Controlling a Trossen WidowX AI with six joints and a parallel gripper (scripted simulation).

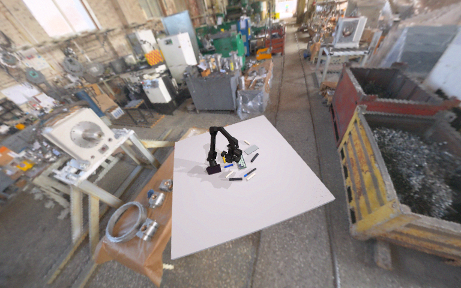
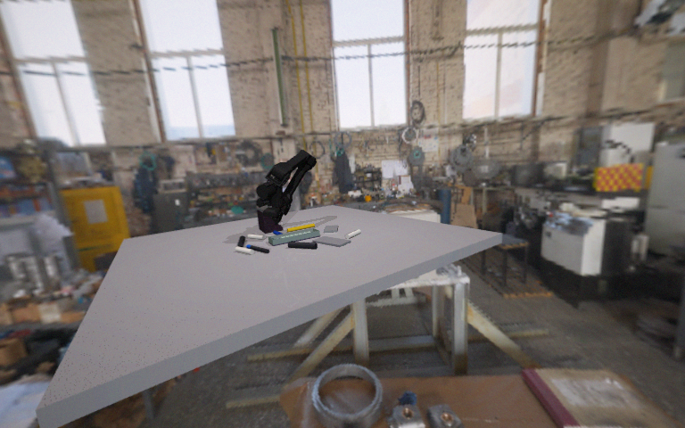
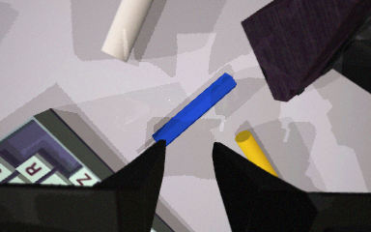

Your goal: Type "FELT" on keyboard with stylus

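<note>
Now: the blue stylus 6 cm below my gripper tip, 1 cm to the left of it and 1 cm ahead of it. The rest, counted from my gripper tip: stylus tip: 6 cm below, 4 cm ahead, 1 cm to the left; then blue-tipped black pen: 15 cm to the right, 14 cm ahead, 6 cm below; then yellow pencil: 13 cm to the left, 6 cm below, 6 cm behind.
</note>
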